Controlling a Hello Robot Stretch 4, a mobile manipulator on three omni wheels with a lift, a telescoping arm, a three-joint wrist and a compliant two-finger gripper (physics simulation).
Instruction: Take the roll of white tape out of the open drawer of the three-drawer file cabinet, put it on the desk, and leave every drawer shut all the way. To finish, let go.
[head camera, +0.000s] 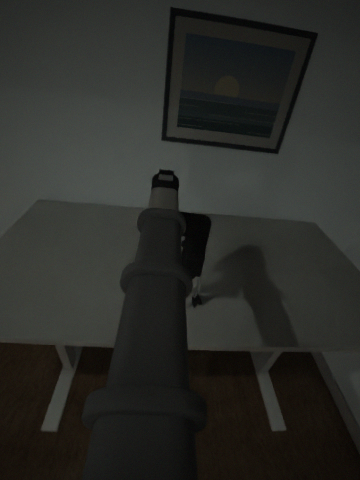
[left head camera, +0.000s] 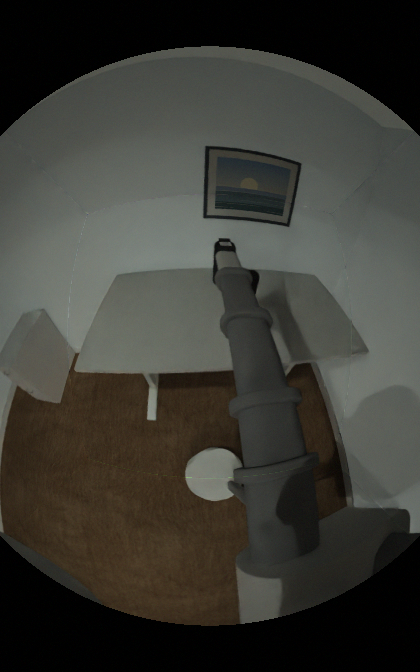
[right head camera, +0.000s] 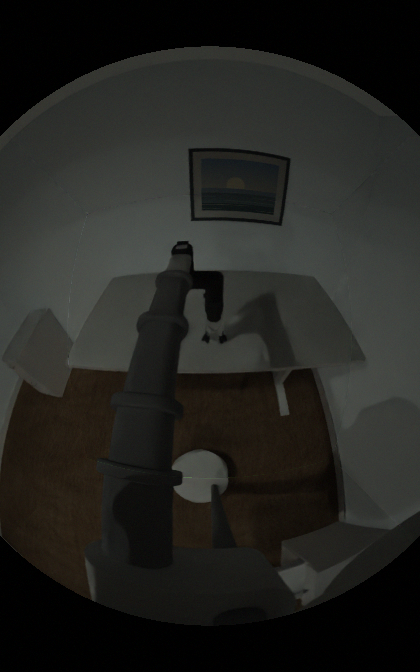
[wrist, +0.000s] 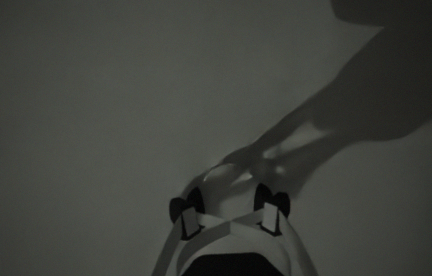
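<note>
My gripper is over the desk, right of the arm in the head view. It is shut on the roll of white tape, a pale round shape between the dark fingertips in the wrist view. The roll is low over the desk top; whether it touches is hard to tell. In the right head view, the file cabinet is at the lower right. A pale drawer part juts out at its left, partly hidden by my body.
A framed sunset picture hangs on the wall behind the desk. A pale box-shaped thing is left of the desk. A pale round disc is low in front of the desk, beside my arm.
</note>
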